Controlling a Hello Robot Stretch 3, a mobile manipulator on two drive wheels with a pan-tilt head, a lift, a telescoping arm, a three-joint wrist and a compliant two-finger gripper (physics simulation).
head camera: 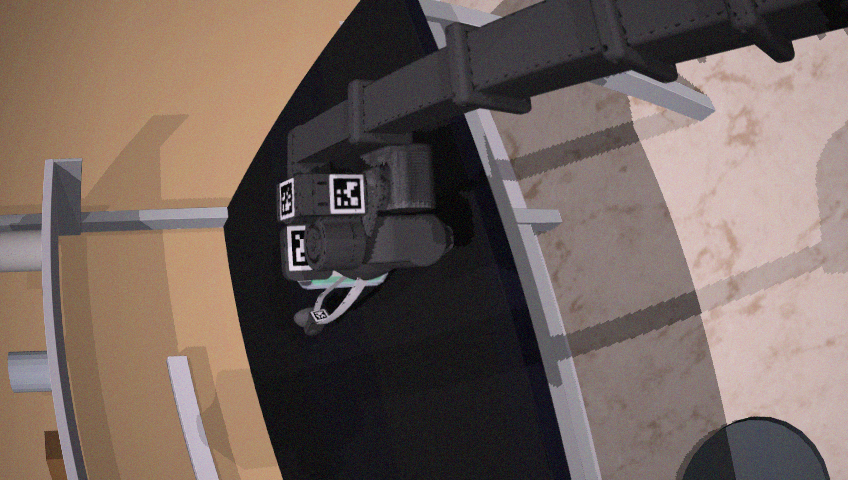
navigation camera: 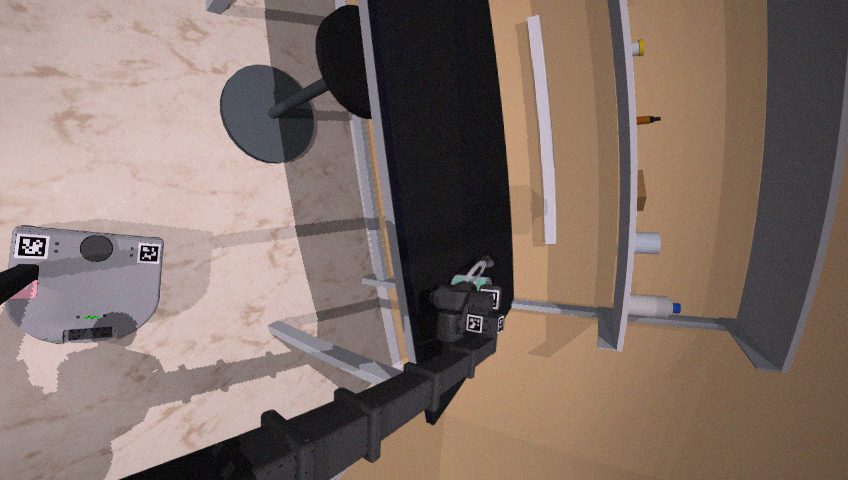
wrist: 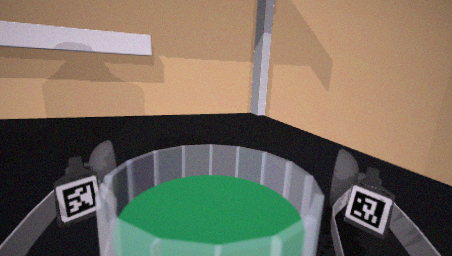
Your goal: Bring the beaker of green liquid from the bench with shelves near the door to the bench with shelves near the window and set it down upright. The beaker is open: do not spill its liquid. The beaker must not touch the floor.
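Note:
The beaker of green liquid (head camera: 321, 282) (navigation camera: 462, 278) (wrist: 210, 210) is upright at the black bench top (head camera: 452, 356) (navigation camera: 440, 148) (wrist: 40, 135), near one end of the bench. Its open rim and level green liquid show large in the wrist view; its base is out of view there. In the head and navigation views the wrist hides most of it. My gripper (wrist: 224, 165) is open, with one finger on each side of the beaker. In the wrist view a gap shows between the right fingertip and the glass; the left fingertip is close beside the rim.
A white bar (head camera: 193, 416) (navigation camera: 544, 148) (wrist: 75, 39) is on the wall behind the bench. A shelf (navigation camera: 627, 178) bears a white bottle (navigation camera: 651, 305) and small items. A grey post (wrist: 262, 60) rises behind the bench corner. A stool (navigation camera: 255, 113) stands at the bench front.

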